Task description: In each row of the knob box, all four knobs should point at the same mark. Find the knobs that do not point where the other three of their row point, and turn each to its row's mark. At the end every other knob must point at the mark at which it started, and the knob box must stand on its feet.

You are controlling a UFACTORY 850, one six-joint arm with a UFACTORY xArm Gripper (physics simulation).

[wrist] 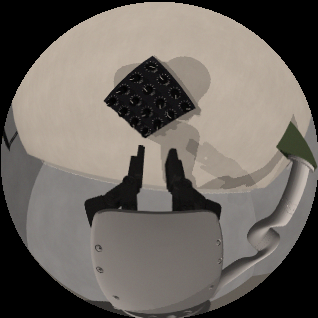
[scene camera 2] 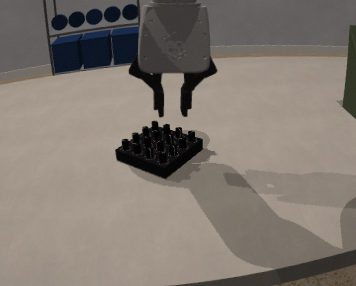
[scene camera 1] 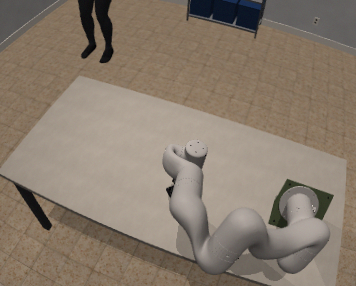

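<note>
The black knob box (scene camera 2: pixel 166 170) (wrist: pixel 150 97) stands flat on its feet on the table, with four rows of four black knobs on top. In scene camera 1 it is mostly hidden by the arm; a small dark part shows beside the wrist. The white pointer lines are too small to read surely. My gripper (scene camera 2: pixel 172 115) (wrist: pixel 155 154) is open partway and empty. In scene camera 2 its fingertips hang above the far side of the box, apart from the knobs. In the wrist view the box lies ahead of the fingertips.
The pale table (scene camera 1: pixel 115 145) (scene camera 2: pixel 65 200) bears the box and the green base plate (scene camera 1: pixel 325 197) (wrist: pixel 295 144) of the arm. The arm's links span the right part of the table in scene camera 1. Blue bins (scene camera 1: pixel 225 10) (scene camera 2: pixel 97 50) on a rack and a standing person (scene camera 1: pixel 95 25) are beyond the table.
</note>
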